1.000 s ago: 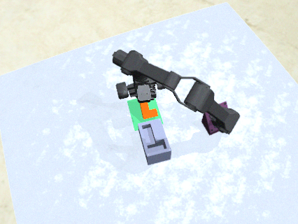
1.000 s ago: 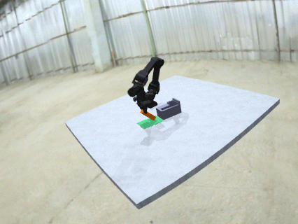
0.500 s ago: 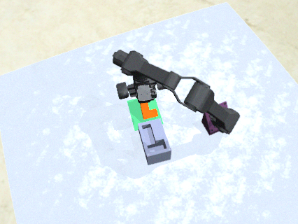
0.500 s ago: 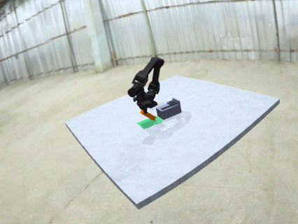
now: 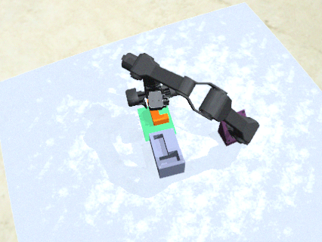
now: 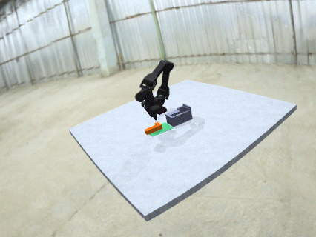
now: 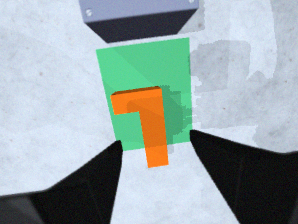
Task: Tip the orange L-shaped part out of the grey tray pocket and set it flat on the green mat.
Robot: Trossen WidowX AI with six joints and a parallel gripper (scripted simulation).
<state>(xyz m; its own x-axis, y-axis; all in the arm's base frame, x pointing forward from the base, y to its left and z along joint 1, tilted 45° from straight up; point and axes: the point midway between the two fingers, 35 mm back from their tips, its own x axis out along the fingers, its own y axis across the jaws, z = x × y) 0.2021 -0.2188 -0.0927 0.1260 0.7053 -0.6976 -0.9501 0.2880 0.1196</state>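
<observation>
My gripper tip is 1 cm past the orange L-shaped part, 1 cm to the right of it and 5 cm above it. The rest, counted from my gripper tip: green mat 1 cm ahead, 2 cm to the left, 10 cm below.
</observation>
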